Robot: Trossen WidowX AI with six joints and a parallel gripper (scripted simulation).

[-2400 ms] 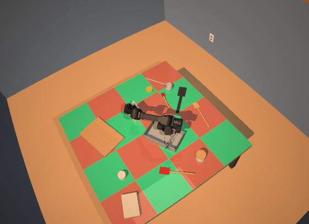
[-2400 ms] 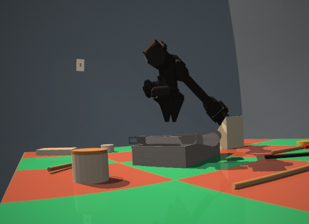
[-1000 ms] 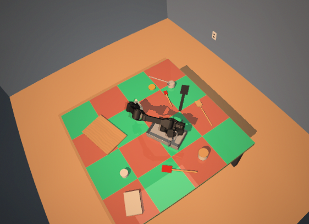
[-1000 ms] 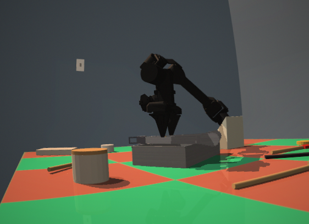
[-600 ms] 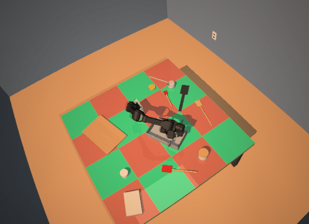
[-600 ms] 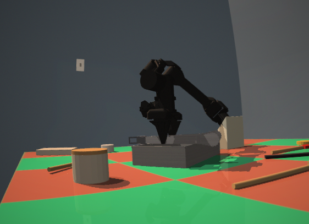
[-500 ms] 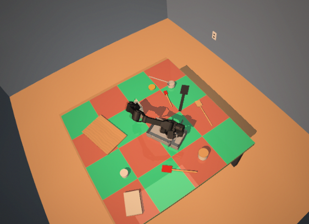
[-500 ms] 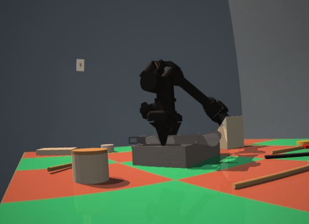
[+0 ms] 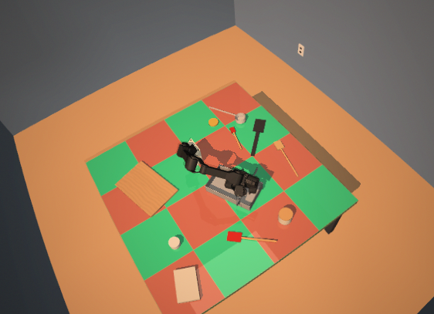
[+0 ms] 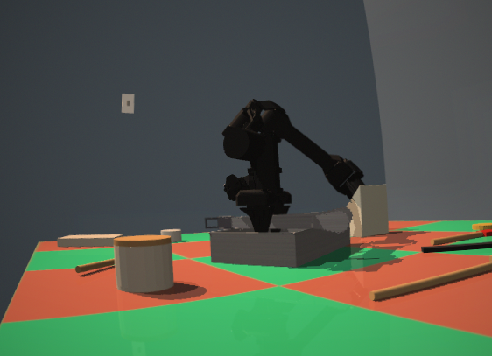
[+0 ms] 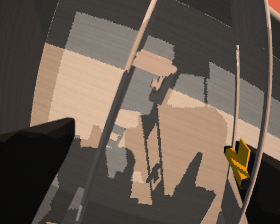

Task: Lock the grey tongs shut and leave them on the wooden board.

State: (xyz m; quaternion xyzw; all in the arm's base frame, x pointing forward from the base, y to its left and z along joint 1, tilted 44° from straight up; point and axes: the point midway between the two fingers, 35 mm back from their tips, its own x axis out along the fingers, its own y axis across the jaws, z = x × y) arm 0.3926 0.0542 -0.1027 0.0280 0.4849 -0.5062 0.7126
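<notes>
Now: gripper tip 1 cm past the yellow mark, 3 cm to the left of it and 4 cm below it. The rest, counted from my gripper tip: roasting tin (6 cm behind, 2 cm to the right); red spatula (25 cm ahead, 14 cm to the right, 3 cm below); orange-lidded canister (28 cm ahead, 12 cm to the left).
</notes>
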